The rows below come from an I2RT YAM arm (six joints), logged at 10 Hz.
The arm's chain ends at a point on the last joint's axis. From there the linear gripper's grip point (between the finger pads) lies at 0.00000 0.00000 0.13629 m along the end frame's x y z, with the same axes.
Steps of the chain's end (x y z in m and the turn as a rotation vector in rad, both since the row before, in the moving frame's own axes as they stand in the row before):
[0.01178, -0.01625, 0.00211, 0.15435, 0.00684, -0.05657]
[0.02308, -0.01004, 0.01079, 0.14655, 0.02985, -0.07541]
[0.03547, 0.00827, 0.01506, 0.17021, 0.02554, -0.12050]
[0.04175, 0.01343, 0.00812, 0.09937, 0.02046, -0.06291]
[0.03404, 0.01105, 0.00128, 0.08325, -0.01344, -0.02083]
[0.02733, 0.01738, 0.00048, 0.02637, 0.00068, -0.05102]
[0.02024, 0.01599, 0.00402, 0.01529, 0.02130, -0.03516]
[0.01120, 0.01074, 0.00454, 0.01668, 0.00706, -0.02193]
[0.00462, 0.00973, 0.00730, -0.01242, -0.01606, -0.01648]
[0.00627, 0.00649, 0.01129, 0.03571, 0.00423, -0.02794]
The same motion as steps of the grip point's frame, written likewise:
[0.01211, -0.03722, 0.00049, 0.15435, 0.00684, -0.05657]
[0.02638, -0.03007, 0.00927, 0.14655, 0.02985, -0.07541]
[0.03753, -0.01497, 0.01305, 0.17021, 0.02554, -0.12050]
[0.04411, -0.00017, 0.00742, 0.09937, 0.02046, -0.06291]
[0.03209, -0.00026, 0.00080, 0.08325, -0.01344, -0.02083]
[0.02733, 0.01379, 0.00043, 0.02637, 0.00068, -0.05102]
[0.02311, 0.01386, 0.00397, 0.01529, 0.02130, -0.03516]
[0.01214, 0.00846, 0.00452, 0.01668, 0.00706, -0.02193]
[0.00245, 0.01144, 0.00727, -0.01242, -0.01606, -0.01648]
[0.00678, 0.00162, 0.01120, 0.03571, 0.00423, -0.02794]

